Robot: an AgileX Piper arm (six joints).
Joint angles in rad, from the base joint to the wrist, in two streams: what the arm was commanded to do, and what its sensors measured. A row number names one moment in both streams.
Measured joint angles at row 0:
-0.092, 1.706, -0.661, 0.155, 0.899, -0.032
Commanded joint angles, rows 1 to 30:
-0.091, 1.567, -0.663, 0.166, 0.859, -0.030
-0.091, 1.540, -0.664, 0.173, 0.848, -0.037
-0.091, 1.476, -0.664, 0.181, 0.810, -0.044
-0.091, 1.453, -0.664, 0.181, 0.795, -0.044
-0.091, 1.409, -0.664, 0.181, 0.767, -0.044
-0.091, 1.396, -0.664, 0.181, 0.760, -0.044
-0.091, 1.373, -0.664, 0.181, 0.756, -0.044
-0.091, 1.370, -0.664, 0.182, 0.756, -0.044
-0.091, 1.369, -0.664, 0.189, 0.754, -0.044
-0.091, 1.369, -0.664, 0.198, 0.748, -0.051
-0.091, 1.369, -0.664, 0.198, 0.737, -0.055
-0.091, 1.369, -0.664, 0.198, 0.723, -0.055
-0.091, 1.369, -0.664, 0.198, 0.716, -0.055
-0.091, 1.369, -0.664, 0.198, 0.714, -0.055
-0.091, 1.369, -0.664, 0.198, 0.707, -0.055
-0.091, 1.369, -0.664, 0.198, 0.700, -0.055
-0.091, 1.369, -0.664, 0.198, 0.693, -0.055
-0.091, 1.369, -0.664, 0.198, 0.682, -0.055
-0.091, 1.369, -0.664, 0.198, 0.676, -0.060
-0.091, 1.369, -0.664, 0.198, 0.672, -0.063
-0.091, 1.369, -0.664, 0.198, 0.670, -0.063
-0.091, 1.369, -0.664, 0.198, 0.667, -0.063
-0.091, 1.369, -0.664, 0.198, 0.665, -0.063
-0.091, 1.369, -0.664, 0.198, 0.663, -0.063
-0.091, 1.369, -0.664, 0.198, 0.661, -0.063
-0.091, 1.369, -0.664, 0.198, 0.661, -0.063
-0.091, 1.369, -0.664, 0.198, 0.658, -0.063
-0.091, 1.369, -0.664, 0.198, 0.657, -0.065
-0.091, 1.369, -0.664, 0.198, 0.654, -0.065
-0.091, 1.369, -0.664, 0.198, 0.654, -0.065
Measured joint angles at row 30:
-0.092, 1.380, -0.661, 0.193, 0.668, -0.052
